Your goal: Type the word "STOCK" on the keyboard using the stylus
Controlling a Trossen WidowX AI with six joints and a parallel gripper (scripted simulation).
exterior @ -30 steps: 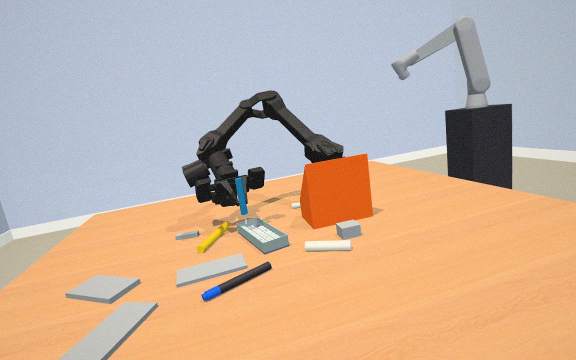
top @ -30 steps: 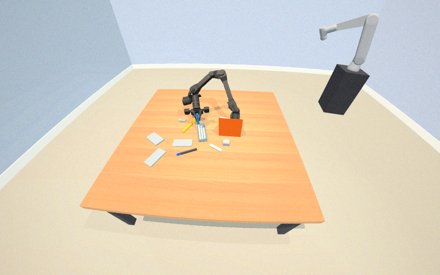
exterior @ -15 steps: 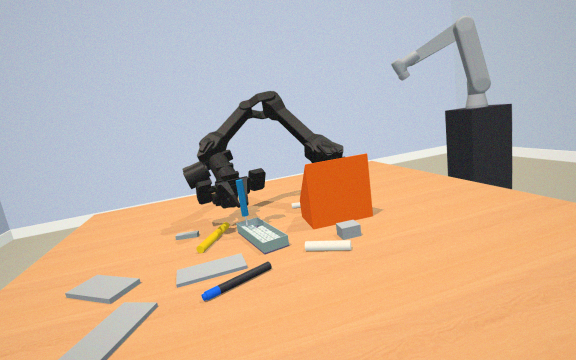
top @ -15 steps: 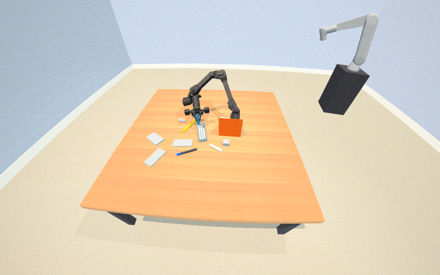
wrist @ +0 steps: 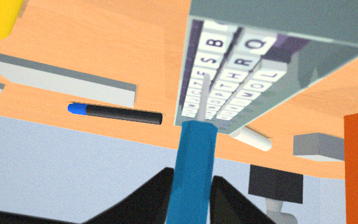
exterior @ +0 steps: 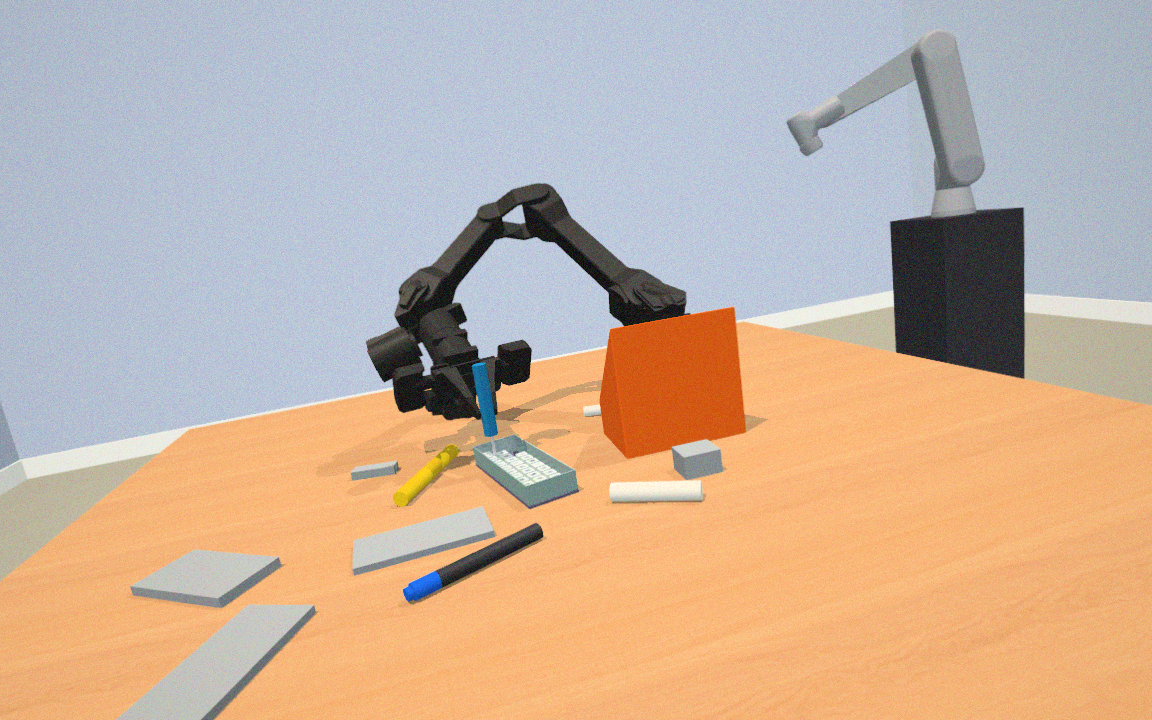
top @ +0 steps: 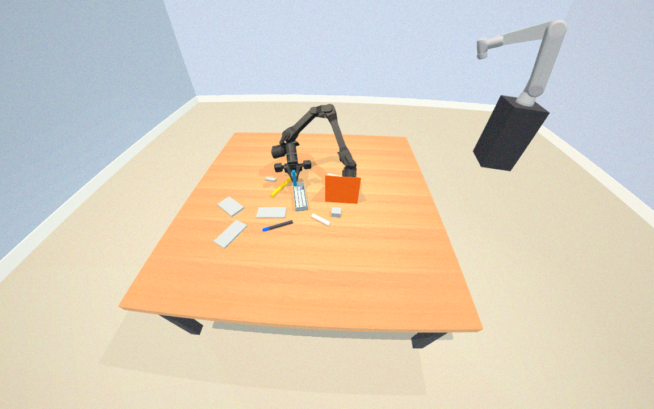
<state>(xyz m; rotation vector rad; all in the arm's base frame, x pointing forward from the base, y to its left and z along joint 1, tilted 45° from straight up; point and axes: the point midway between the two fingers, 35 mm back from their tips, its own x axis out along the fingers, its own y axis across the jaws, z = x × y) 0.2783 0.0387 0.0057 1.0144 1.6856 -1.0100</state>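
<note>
The yellow cylinder lies 90 mm ahead of my gripper tip, 20 mm to the right of it and 70 mm below it. Also, from my gripper tip: thin grey tip (50 mm below); then blue stylus (10 mm below); then white cylinder (170 mm behind, 160 mm to the left, 70 mm below).
</note>
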